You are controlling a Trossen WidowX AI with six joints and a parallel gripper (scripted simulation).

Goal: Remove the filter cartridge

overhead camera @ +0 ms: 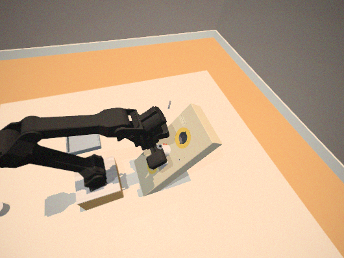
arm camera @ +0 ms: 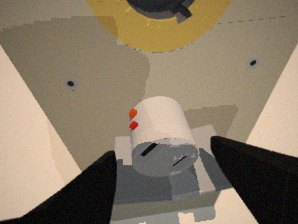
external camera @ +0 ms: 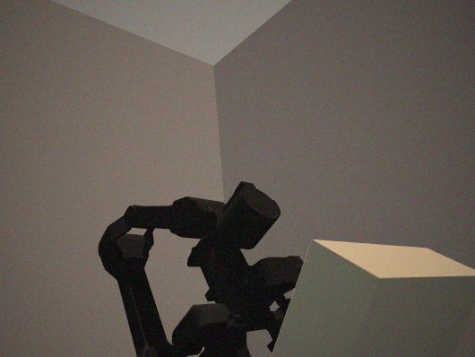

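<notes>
Now: the pale round cartridge 1 cm below my gripper tip and 1 cm ahead of it. Round my gripper tip: grey-blue tray: 32 cm to the left, 27 cm behind, 21 cm below; then dark piece: 35 cm to the left, 25 cm ahead, 21 cm below; then service panel: 5 cm ahead, 3 cm below, 1 cm to the right.
</notes>
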